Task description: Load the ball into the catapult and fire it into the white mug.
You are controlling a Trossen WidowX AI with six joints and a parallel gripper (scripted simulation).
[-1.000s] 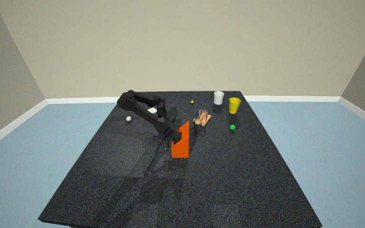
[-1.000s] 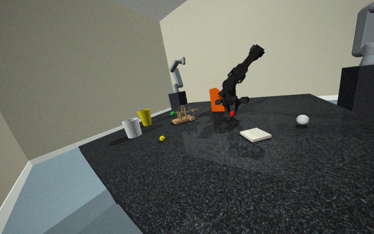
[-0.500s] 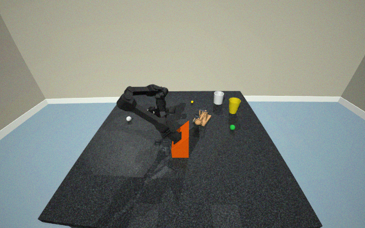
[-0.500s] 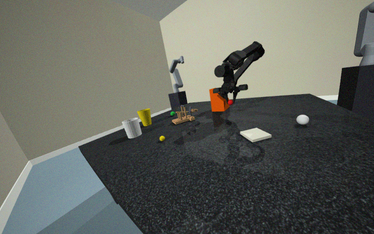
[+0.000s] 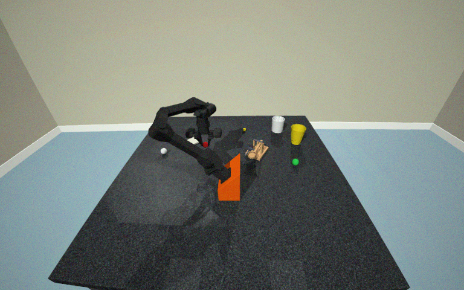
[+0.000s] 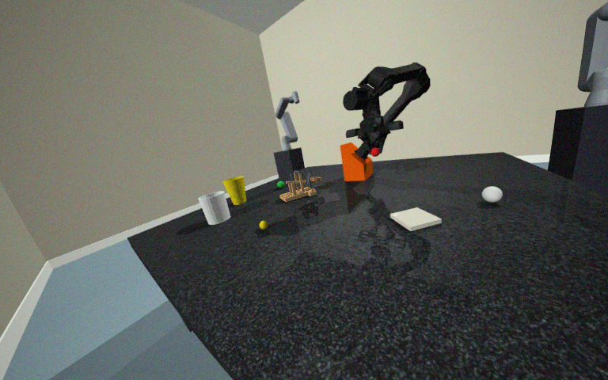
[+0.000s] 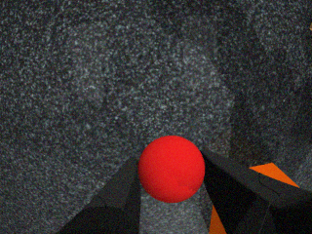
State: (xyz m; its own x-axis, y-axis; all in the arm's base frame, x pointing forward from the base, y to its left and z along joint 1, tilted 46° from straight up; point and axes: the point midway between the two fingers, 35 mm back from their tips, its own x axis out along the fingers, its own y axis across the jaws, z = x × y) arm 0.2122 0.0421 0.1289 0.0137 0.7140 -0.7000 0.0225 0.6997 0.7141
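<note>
Right now my gripper tip is 270 mm to the left of the wooden catapult, 80 mm above it and 70 mm short of it. Also, from my gripper tip: white ball 300 mm to the left, 110 mm below, 110 mm ahead; red ball 10 mm above; flat cream slab 240 mm ahead, 130 mm to the left, 130 mm below.
</note>
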